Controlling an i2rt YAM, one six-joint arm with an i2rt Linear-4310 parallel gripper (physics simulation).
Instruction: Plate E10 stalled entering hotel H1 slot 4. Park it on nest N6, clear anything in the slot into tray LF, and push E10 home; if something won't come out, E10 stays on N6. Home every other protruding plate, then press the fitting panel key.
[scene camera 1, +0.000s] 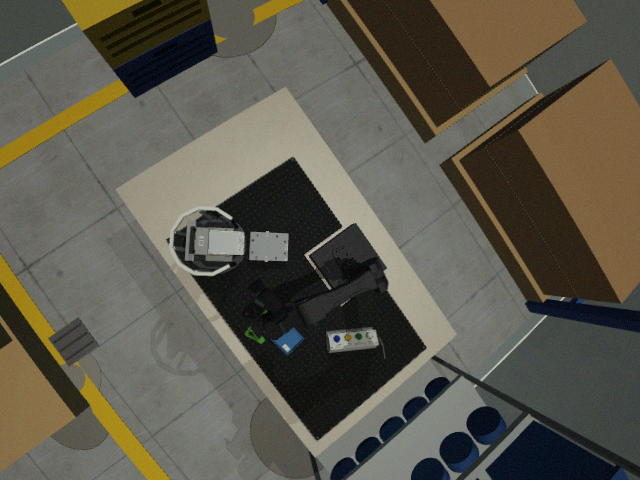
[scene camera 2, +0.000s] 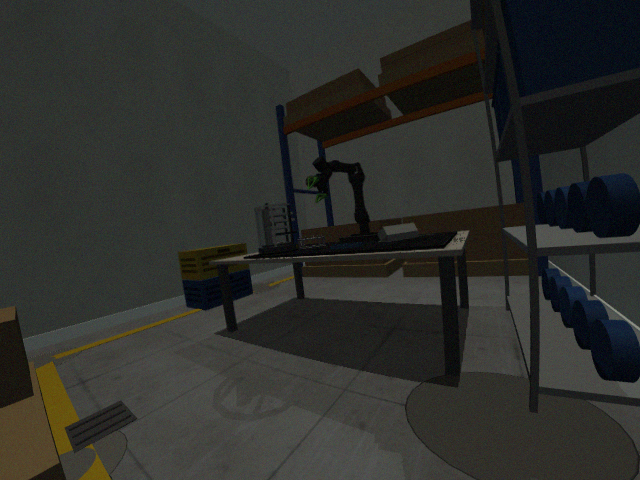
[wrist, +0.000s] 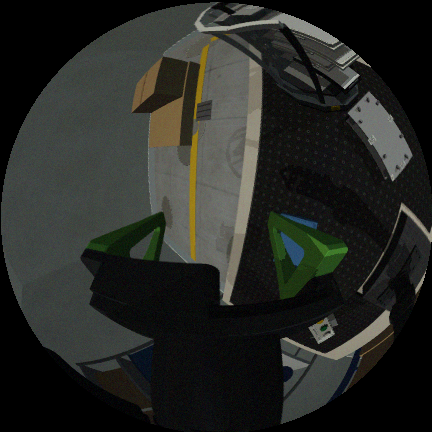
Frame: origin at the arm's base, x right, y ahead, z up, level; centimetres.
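Seen in the pictures: gripper, fingertip midpoint: (scene camera 1: 253, 325) (scene camera 2: 312, 196) (wrist: 216, 217); arm's base at its link origin: (scene camera 1: 348, 267) (scene camera 2: 365, 234).
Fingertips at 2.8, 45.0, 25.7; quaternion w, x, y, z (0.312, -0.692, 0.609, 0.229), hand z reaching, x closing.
Observation:
Offsets run from my fingertips to a thing's top centre, as dx, dy, dz. Level surfaces: height alone.
My gripper (scene camera 1: 258, 323) (scene camera 2: 315, 189) (wrist: 216, 217) is open and empty, held high above the table edge near the blue tray. The grey hotel @[+33.7, +0.5, +1.4] (scene camera 1: 200, 241) (scene camera 2: 267, 223) stands at the left of the mat inside a white ring guard; its stacked layers show at the top of the wrist view. Plate E10 and slot 4 cannot be told apart. A flat grey block with small pins @[+22.2, -18.3, -21.9] (scene camera 1: 268, 246) (wrist: 382, 135), its label unreadable, lies beside the hotel. The blue tray @[-15.0, -5.6, -27.7] (scene camera 1: 289, 339) is partly hidden by a finger in the wrist view. The panel @[-32.6, -30.6, -21.1] (scene camera 1: 352, 347) (wrist: 320, 332) has blue, yellow, green and white keys.
The black mat @[dz -29.4] (scene camera 1: 320, 384) (wrist: 310, 145) lies on the pale table @[dz -30.7] (scene camera 1: 248, 129). The arm's dark base plate (scene camera 1: 356, 235) stands at the mat's far side. The arm reaches over the mat between the base and the tray. A shelf rack (scene camera 2: 528, 289) stands beyond the table's end.

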